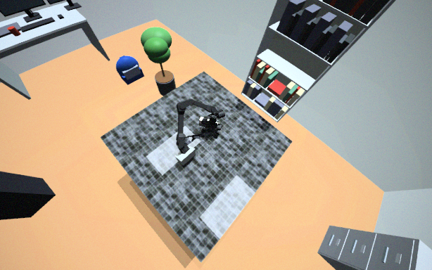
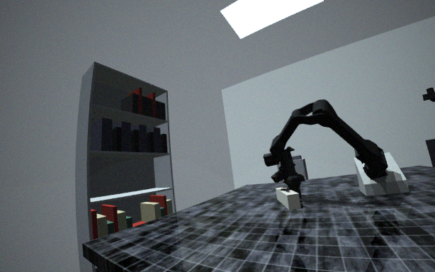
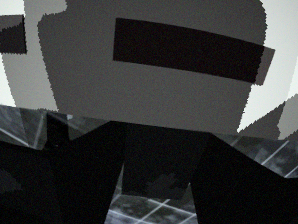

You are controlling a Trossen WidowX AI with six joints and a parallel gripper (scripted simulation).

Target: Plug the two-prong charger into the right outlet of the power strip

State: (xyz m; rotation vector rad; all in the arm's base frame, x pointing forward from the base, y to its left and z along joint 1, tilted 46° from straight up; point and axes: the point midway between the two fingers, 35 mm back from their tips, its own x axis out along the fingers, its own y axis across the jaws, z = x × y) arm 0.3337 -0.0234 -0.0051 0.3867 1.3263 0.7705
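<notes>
Right now the two-prong charger is 20 mm ahead of my gripper tip and 10 mm above it.
</notes>
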